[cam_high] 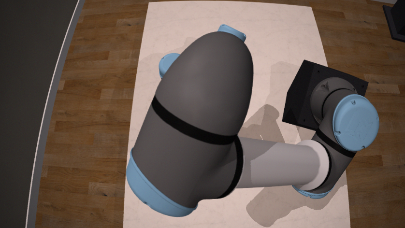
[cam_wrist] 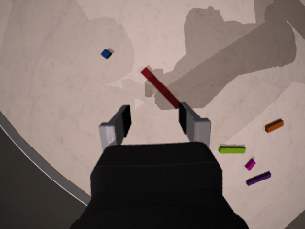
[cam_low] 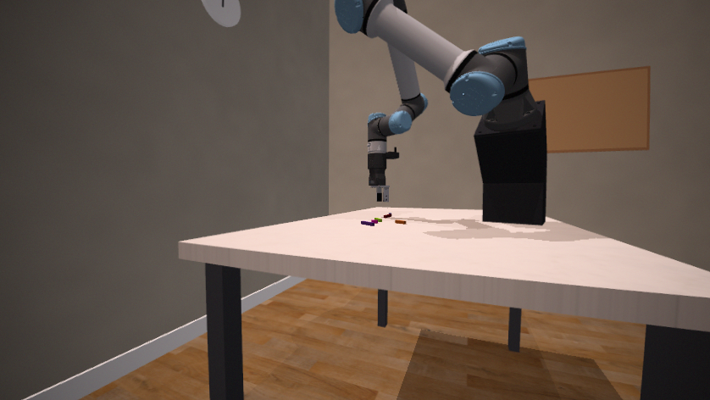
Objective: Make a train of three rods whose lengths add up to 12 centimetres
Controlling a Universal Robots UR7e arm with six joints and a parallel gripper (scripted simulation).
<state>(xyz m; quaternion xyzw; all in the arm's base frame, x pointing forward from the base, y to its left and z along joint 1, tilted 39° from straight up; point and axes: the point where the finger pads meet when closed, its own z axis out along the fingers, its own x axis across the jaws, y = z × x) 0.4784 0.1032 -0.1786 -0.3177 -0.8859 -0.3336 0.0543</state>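
Right now my hand is 210 mm to the right of the magenta rod, 80 mm above it and 70 mm past it. Also, from my hand: red rod (80 mm below, 20 mm behind, 10 mm to the right); then blue rod (90 mm to the right, 80 mm below, 10 mm ahead); then lime rod (150 mm to the left, 80 mm below, 50 mm behind).
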